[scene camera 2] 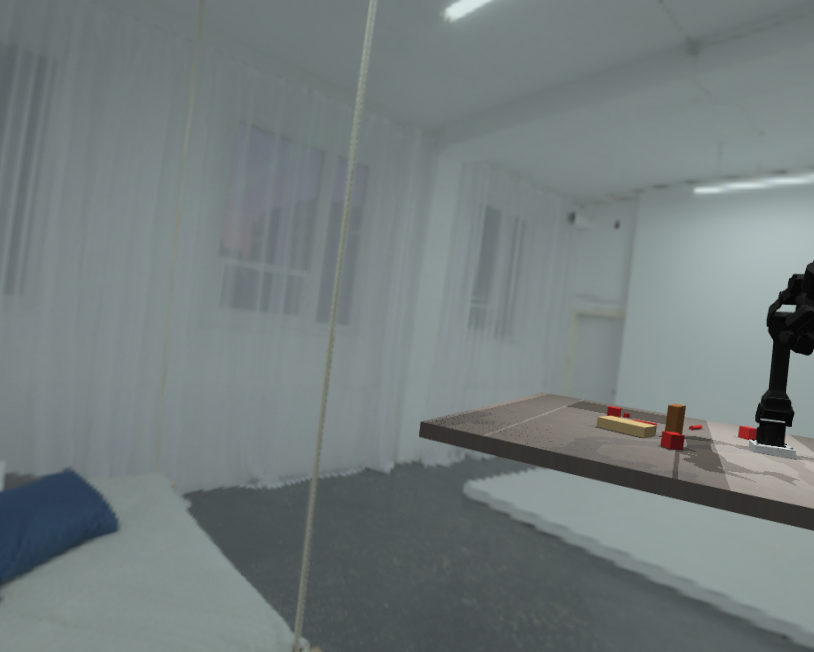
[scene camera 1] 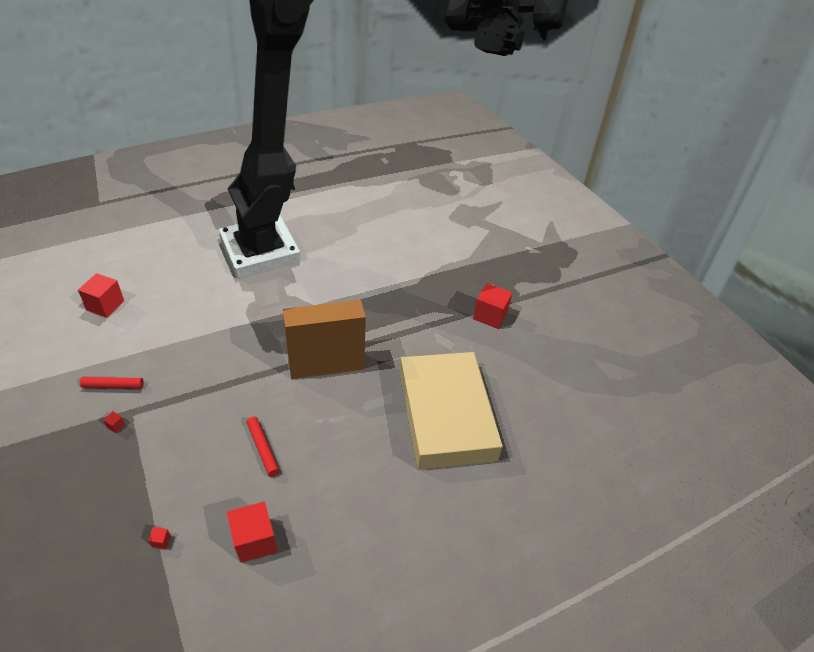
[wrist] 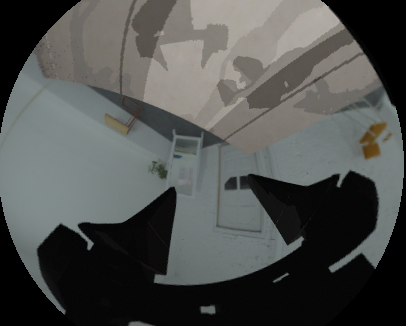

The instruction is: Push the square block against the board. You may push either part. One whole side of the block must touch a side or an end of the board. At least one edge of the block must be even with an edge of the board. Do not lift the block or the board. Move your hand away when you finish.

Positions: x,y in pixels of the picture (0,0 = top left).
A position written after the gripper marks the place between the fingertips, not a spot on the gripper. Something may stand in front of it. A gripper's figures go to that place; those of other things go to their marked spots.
Labels:
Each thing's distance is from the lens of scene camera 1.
gripper (scene camera 1: 521,37): 106 cm
square block (scene camera 1: 323,339): 74 cm
board (scene camera 1: 451,423): 71 cm

